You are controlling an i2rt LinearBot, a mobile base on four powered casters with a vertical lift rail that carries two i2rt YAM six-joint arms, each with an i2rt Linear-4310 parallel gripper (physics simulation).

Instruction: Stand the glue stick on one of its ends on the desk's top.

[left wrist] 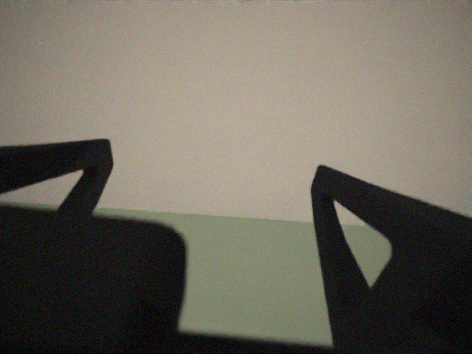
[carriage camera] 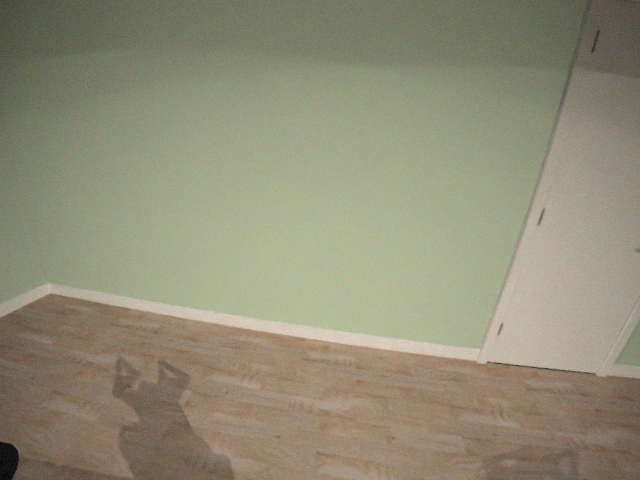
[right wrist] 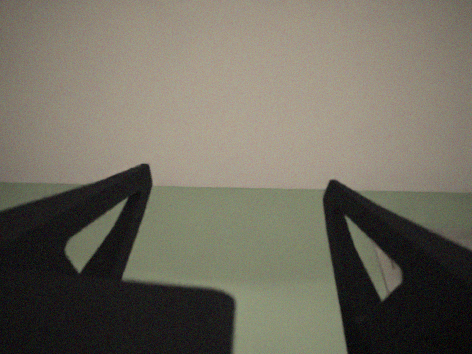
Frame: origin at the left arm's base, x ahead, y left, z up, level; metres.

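Seen in the pictures: left gripper, fingertip midpoint: [left wrist: 214,164]; right gripper, fingertip midpoint: [right wrist: 238,181].
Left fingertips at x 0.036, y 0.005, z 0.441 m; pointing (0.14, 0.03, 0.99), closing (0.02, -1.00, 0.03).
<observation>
A point is followed by its place in that frame.
The glue stick and the desk do not show in any view. My left gripper [left wrist: 214,164] {z 0.441, x 0.036, y 0.005 m} is open, its two black fingers wide apart with the ceiling and a green wall behind them. My right gripper [right wrist: 238,181] {z 0.441, x 0.040, y -0.637 m} is open in the same way, with the ceiling and green wall behind it. In the carriage camera, a small dark piece at the bottom left edge may be part of my left arm; its fingers do not show there.
A green wall [carriage camera: 289,196] {z 0.132, x 1.434, y -0.092 m} with a white baseboard [carriage camera: 263,324] {z -0.793, x 1.433, y 0.063 m} rises behind the wooden floor [carriage camera: 330,408] {z -0.854, x 0.881, y -0.428 m}. A pale door [carriage camera: 578,232] {z 0.108, x 1.283, y -1.727 m} stands at the right. A gripper-shaped shadow [carriage camera: 165,428] {z -0.854, x 0.678, y 0.344 m} lies on the floor at the lower left.
</observation>
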